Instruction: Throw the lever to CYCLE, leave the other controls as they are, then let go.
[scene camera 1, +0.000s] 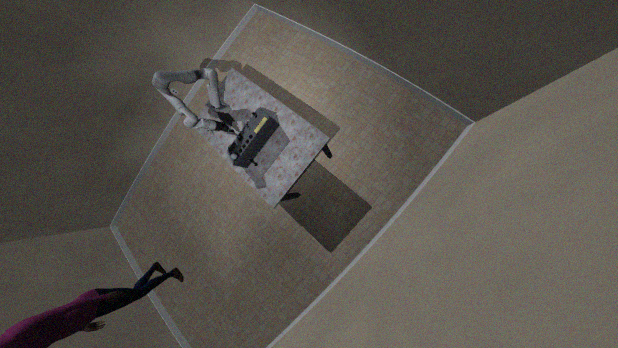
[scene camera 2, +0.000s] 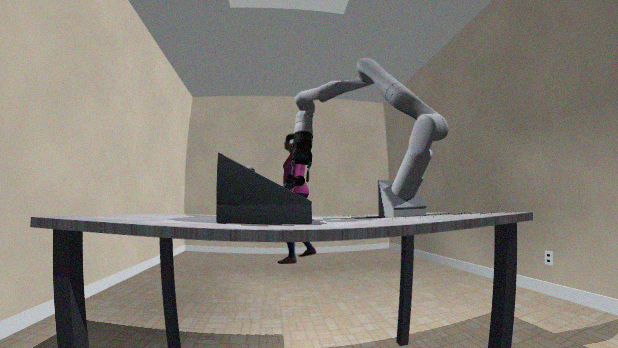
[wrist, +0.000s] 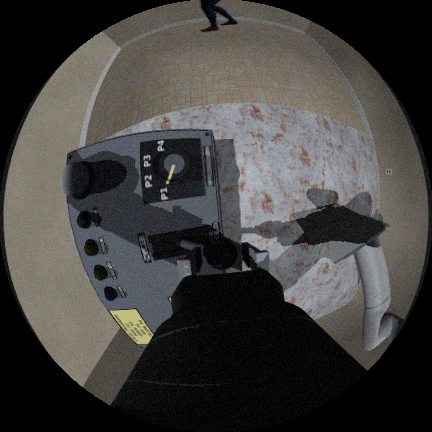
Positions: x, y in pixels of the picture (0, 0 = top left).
Scene:
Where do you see the gripper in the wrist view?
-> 221, 252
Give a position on a rotary selector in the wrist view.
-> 172, 166

